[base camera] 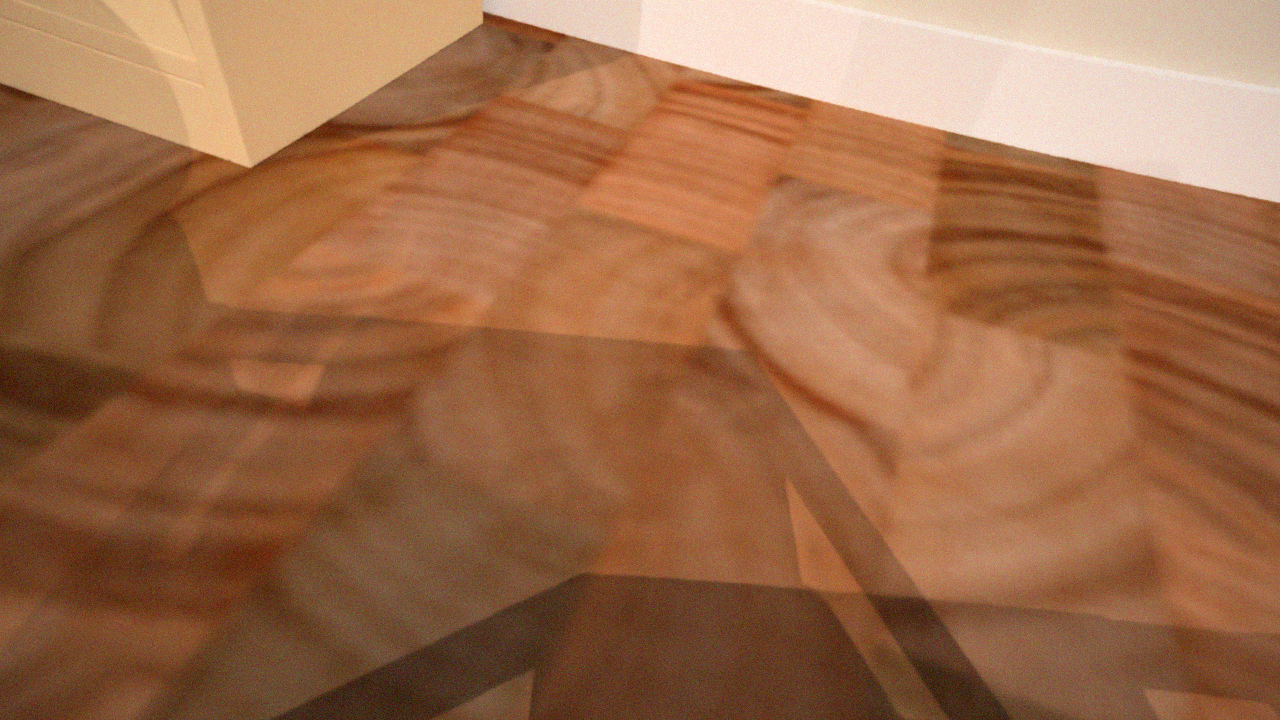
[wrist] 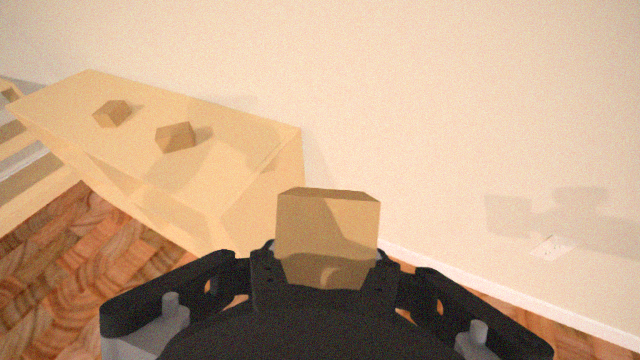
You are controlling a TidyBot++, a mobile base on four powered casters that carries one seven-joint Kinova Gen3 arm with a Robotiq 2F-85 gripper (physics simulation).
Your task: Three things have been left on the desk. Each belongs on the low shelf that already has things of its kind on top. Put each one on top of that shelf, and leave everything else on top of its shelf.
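Frame: origin at the arm's base, x ahead, y left, z up, level; millimetres.
Where they show: gripper, fingertip midpoint: (wrist: 324,250).
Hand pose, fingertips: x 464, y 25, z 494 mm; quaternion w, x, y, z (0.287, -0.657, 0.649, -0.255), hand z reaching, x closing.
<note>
Each offset is from my fingertips to the top centre of the thing. Level surfaces: height alone.
My gripper (wrist: 324,250) is shut on a tan-brown block @[16 mm back, 1 mm right, 66 mm up] (wrist: 327,225) in the wrist view. A low light-wood shelf (wrist: 260,145) (base camera: 340,71) stands against the wall, at the left of the wrist view and the upper left of the base view. Two brown blocks lie on its top, one block @[522 mm ahead, 770 mm left, 230 mm down] (wrist: 112,113) farther left and the other block @[415 mm ahead, 470 mm left, 230 mm down] (wrist: 175,137) nearer its middle. The held block is to the right of the shelf's near end in the wrist view and does not touch the two blocks. The desk does not show in either view.
Part of another light-wood shelf unit (wrist: 35,192) shows at the left edge of the wrist view. The wall with its white baseboard (base camera: 895,67) (wrist: 500,288) runs behind and to the right. A wall outlet @[292 mm ahead, 662 mm right, 433 mm down] (wrist: 551,248) is at the right. Parquet floor @[890 mm down] (base camera: 626,402) (wrist: 75,280) lies in front.
</note>
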